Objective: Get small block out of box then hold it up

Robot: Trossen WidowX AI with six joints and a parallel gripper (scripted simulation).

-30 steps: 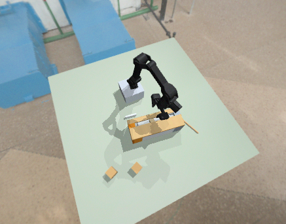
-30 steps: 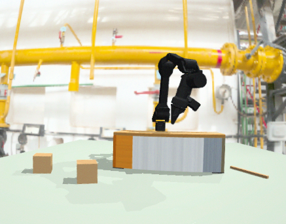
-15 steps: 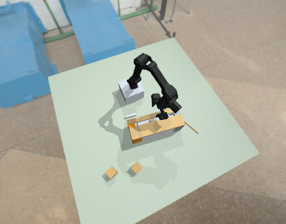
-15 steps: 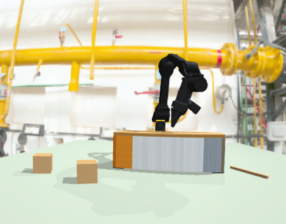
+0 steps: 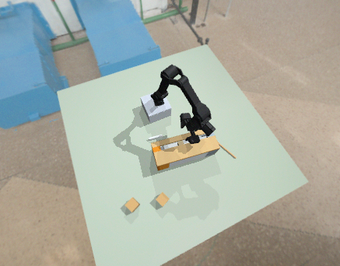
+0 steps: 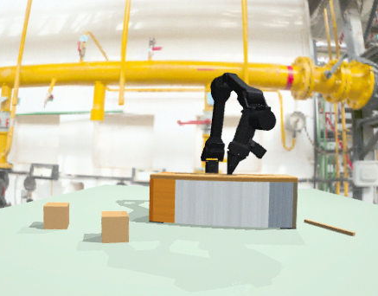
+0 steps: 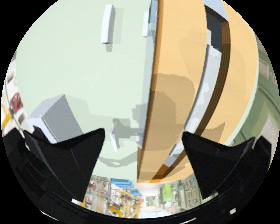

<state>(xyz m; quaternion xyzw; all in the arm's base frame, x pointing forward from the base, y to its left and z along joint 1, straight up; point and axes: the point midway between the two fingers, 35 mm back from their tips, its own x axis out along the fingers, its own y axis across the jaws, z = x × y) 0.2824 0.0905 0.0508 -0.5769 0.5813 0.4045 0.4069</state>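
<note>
My gripper tip is 4 cm short of the tan block, 3 cm to the left of it and 4 cm above it. Also, from my gripper tip: thin wooden stick: 14 cm ahead, 26 cm to the left, 12 cm below; then box: 3 cm ahead, 1 cm to the right, 6 cm below.
</note>
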